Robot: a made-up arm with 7 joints.
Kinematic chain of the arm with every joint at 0, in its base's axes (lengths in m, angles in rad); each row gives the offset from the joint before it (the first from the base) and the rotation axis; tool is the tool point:
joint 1: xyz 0 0 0.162 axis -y
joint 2: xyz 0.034 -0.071 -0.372 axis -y
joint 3: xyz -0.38 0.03 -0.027 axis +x
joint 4: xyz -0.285 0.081 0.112 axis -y
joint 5: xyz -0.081 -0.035 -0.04 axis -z
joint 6: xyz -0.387 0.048 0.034 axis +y
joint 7: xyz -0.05 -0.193 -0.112 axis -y
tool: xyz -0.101 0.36 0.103
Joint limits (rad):
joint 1: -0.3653..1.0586
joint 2: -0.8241..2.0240
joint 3: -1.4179..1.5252
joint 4: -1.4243..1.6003
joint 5: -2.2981..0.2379
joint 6: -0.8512..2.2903
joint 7: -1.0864..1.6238
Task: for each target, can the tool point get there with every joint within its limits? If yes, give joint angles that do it. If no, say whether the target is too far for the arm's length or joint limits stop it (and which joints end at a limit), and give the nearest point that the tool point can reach.
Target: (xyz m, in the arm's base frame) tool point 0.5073 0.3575 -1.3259
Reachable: yes | joints 0.4162 1.6812 -0.4693 -0.5144 -0.1035 0.5601 -0.0316
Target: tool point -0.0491 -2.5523 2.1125
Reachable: no: too far | nearest point -0.2615 -0.7748 0.8639 | short by 2.183 m
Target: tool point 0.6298 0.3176 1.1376
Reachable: no: joint limits stop it (at a limit: joint 1, joint 2, joint 7) | nearest point 0.3160 0.2042 0.8984 | short by 0.411 m
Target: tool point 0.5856 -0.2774 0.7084
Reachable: no: joint limits stop it (at a limit: joint 1, joint 2, joint 4, joint 7) | nearest point 0.4112 -0.2388 0.7040 | short by 0.179 m
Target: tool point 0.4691 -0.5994 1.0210
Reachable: no: joint limits stop it (at a limit: joint 1, joint 2, joint 7) | nearest point 0.2582 -0.4579 0.8595 | short by 0.301 m
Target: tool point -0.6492 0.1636 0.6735
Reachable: yes | joints -0.2177 -0.4341 -0.9137 -0.4723 -1.0852 1.7049 -0.4686
